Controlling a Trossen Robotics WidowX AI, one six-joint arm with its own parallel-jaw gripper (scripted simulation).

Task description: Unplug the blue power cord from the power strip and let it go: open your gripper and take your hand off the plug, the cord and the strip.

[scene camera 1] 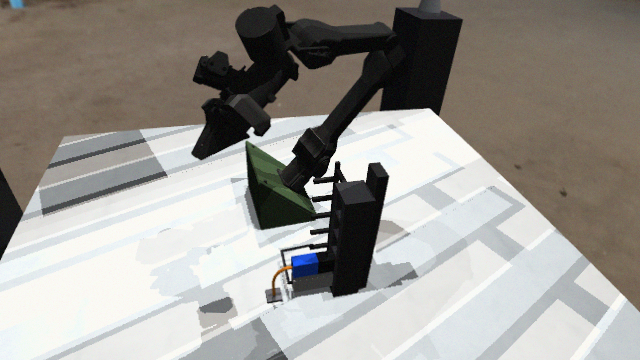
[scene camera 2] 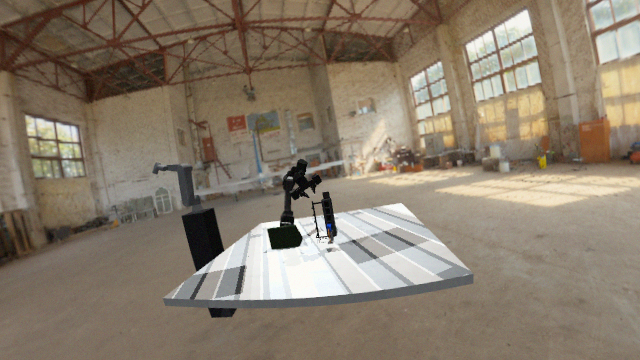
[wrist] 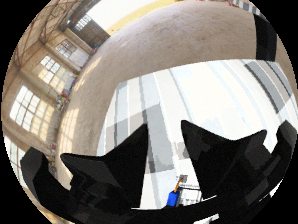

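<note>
Scene camera 1 gives me a blue plug (scene camera 1: pixel 315 263), along with a black power strip (scene camera 1: pixel 366 202) and my own gripper (scene camera 1: pixel 195 157). In the wrist view you'd see my gripper (wrist: pixel 164 126) again.
</note>
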